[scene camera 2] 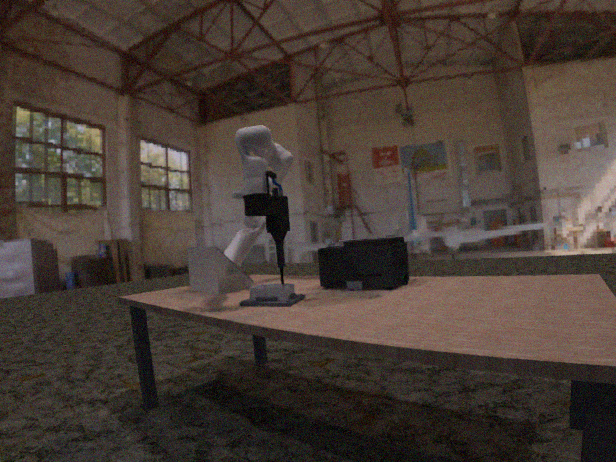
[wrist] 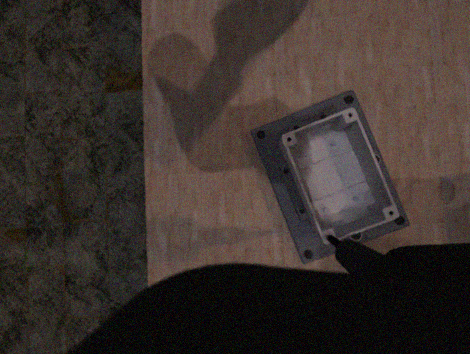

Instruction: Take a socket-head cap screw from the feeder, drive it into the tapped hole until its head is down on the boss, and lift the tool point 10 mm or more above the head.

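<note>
My gripper, a black powered screwdriver (scene camera 2: 283, 283) (wrist: 330, 239), points straight down with its thin tip at the near corner boss of the pale housing (scene camera 2: 272, 291) (wrist: 351, 115). In the wrist view the tip covers that boss's hole, and the other corner bosses show dark holes. Whether the tip touches the boss or stands a little above it cannot be told. No screw can be made out at the tip. The housing sits on a blue-grey base plate (scene camera 2: 248, 303) (wrist: 280, 185). No feeder can be identified for certain.
A black box (scene camera 2: 364, 262) with a small grey block at its foot stands right of the housing. A grey slant-faced box (scene camera 2: 204, 270) stands to the left. The wooden table's (scene camera 2: 450, 320) (wrist: 200, 200) left edge shows in the wrist view, with arm shadows on the top.
</note>
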